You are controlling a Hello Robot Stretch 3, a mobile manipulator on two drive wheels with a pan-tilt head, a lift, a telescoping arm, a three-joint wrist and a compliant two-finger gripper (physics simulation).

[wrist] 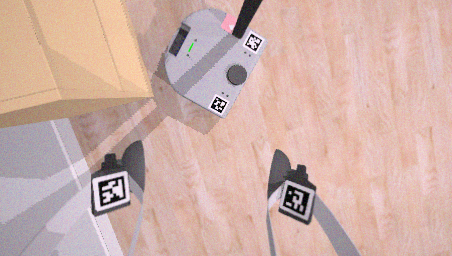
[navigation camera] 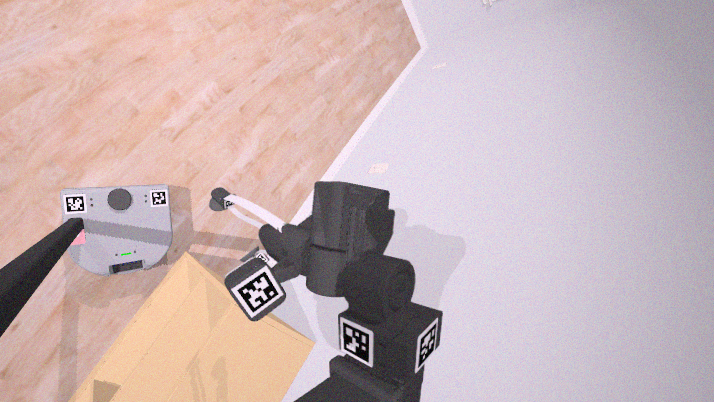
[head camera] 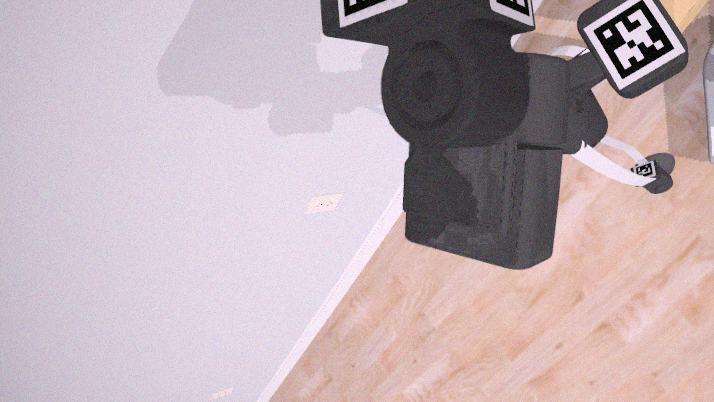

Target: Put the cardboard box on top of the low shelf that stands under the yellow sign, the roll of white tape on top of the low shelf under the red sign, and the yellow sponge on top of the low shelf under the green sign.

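Pixels of known places: gripper, fingertip midpoint: (navigation camera: 231, 227) (head camera: 633, 117); robot's base at its link origin: (navigation camera: 119, 198).
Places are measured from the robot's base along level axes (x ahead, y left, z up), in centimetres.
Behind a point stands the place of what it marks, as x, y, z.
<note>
My gripper (head camera: 659, 173) (navigation camera: 219, 199) (wrist: 208, 163) @(-2.3, -16.4, 81.4) is open. In the wrist view the fingers stand wide apart over bare wood floor, with nothing between them. A light wooden low shelf (navigation camera: 240, 350) @(-41.4, -22.3, 61.1) (wrist: 75, 50) stands near the wall, at the bottom left of the navigation view and the top left of the wrist view. The gripper is off to the side of this shelf, past its near end. The cardboard box, the white tape, the yellow sponge and the coloured signs do not show in these views.
My grey base (navigation camera: 150, 220) @(-8.0, -9.4, 16.0) (wrist: 200, 30) stands on the floor beside the shelf, with the black mast (navigation camera: 40, 270) @(-6.5, 11.6, 72.2) (wrist: 247, 15) rising from it. A pale wall (head camera: 150, 250) @(16.7, -121.0, 91.2) (navigation camera: 550, 200) @(-1.8, -102.6, 124.2) with outlets (head camera: 325, 203) @(10.6, -114.3, 39.7) (navigation camera: 378, 168) @(10.4, -114.3, 40.1) runs close beside the wrist. The wall bends at a corner in the navigation view.
</note>
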